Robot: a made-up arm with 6 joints.
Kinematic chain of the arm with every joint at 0, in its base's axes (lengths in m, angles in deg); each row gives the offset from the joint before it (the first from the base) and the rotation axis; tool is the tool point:
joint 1: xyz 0 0 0.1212 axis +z
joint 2: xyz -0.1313 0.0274 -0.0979 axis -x
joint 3: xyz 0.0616 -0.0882 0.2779 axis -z
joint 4: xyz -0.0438 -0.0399 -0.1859 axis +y
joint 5: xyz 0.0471 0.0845 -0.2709 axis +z
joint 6: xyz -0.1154 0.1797 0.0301 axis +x
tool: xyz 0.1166 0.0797 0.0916
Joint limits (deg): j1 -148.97..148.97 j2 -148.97..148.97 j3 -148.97..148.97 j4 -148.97..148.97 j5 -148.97..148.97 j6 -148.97..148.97
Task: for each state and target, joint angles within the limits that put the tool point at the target. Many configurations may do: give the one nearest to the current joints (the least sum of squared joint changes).
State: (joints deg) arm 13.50 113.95 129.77 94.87 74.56 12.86
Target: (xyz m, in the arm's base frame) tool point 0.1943 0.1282 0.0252
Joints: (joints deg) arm -10.28 103.15 131.47 61.71 58.25 40.05
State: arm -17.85 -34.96 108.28 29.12 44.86 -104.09
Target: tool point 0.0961 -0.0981 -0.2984
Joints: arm -28.76 -21.54 127.77 -12.43 38.04 -121.50
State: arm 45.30 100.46 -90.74 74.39 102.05 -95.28
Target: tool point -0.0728 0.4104 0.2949
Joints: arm 40.90 113.50 -119.74 75.18 121.88 -85.43
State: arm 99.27 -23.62 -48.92 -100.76 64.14 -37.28
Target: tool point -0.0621 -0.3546 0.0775
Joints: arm 110.86 -20.56 -78.29 -98.51 36.69 -42.48
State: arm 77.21 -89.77 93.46 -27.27 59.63 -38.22
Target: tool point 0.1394 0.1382 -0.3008
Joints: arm 59.84 -61.48 112.94 -53.40 18.72 -45.34
